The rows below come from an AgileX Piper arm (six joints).
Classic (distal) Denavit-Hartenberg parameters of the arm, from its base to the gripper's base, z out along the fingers. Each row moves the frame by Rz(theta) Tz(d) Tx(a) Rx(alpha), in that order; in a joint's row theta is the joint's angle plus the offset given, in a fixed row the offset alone. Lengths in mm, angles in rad.
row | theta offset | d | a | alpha
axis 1 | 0 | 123 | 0 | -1.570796
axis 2 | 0.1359 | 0 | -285.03 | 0
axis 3 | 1.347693 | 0 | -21.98 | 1.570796
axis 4 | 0 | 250.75 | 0 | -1.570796
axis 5 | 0 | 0 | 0 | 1.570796
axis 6 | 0 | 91 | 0 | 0
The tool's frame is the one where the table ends.
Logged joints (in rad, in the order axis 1, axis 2, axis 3, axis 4, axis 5, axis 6), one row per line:
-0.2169, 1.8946, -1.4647, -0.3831, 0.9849, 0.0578
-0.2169, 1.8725, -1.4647, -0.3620, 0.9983, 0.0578
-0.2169, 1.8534, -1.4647, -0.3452, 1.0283, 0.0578
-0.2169, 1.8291, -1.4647, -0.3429, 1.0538, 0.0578
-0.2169, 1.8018, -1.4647, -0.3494, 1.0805, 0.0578
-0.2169, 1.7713, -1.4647, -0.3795, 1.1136, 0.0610
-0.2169, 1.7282, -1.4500, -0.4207, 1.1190, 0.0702
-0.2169, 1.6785, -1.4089, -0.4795, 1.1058, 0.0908
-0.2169, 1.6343, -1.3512, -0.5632, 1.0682, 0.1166
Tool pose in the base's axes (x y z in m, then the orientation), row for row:
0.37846, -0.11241, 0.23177, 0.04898, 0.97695, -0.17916, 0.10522
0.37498, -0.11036, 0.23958, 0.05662, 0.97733, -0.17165, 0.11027
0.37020, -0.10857, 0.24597, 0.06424, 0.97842, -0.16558, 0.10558
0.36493, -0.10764, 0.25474, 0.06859, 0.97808, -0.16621, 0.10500
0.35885, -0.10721, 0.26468, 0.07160, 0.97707, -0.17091, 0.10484
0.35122, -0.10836, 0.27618, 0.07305, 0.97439, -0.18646, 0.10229
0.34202, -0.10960, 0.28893, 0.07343, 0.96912, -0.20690, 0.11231
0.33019, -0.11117, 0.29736, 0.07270, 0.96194, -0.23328, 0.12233
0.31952, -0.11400, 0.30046, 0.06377, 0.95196, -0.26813, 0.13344
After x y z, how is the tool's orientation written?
As a quaternion, x y z w.
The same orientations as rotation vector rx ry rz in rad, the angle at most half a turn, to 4 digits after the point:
0.1444, 2.8792, -0.5280
0.1664, 2.8719, -0.5044
0.1893, 2.8829, -0.4879
0.2022, 2.8829, -0.4899
0.2111, 2.8802, -0.5038
0.2157, 2.8765, -0.5505
0.2155, 2.8444, -0.6073
0.2122, 2.8072, -0.6808
0.1849, 2.7605, -0.7775

